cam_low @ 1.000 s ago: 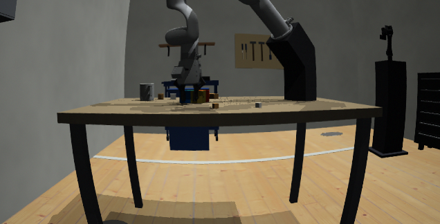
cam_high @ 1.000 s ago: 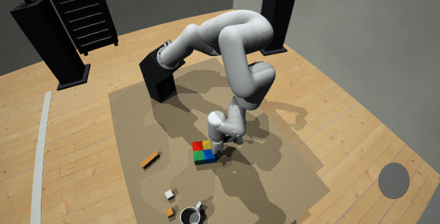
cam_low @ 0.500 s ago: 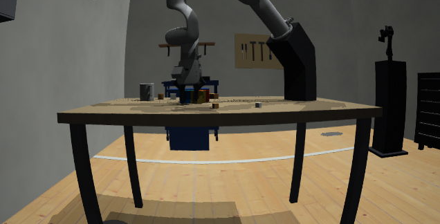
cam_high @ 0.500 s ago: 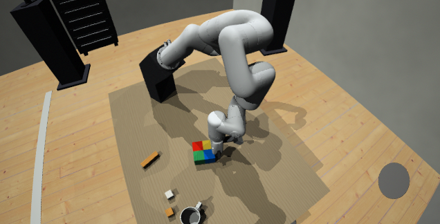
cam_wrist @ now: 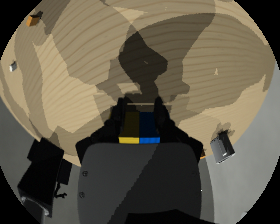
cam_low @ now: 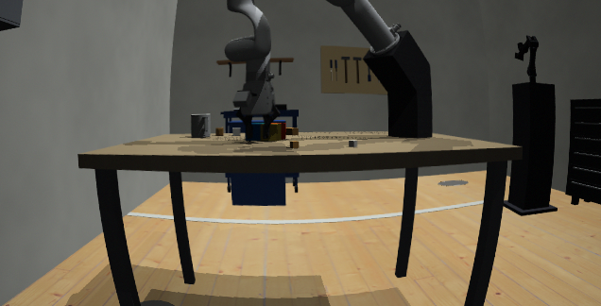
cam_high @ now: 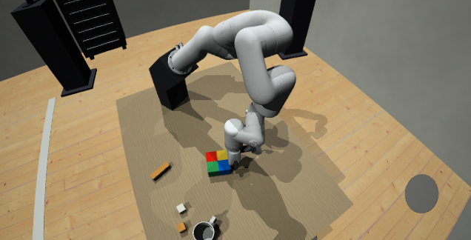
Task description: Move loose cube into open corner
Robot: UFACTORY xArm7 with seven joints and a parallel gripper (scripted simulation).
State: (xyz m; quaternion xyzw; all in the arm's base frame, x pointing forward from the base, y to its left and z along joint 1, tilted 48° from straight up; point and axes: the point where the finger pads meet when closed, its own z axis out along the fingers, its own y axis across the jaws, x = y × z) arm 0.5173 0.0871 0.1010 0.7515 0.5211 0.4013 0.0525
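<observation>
The yellow cube is 30 mm behind my hand and 40 mm to the right of it. Round my hand: green cube 10 mm ahead, 100 mm to the right; tiny piece 130 mm behind, 210 mm to the left, 20 mm below; red cube 40 mm behind, 90 mm to the right.
</observation>
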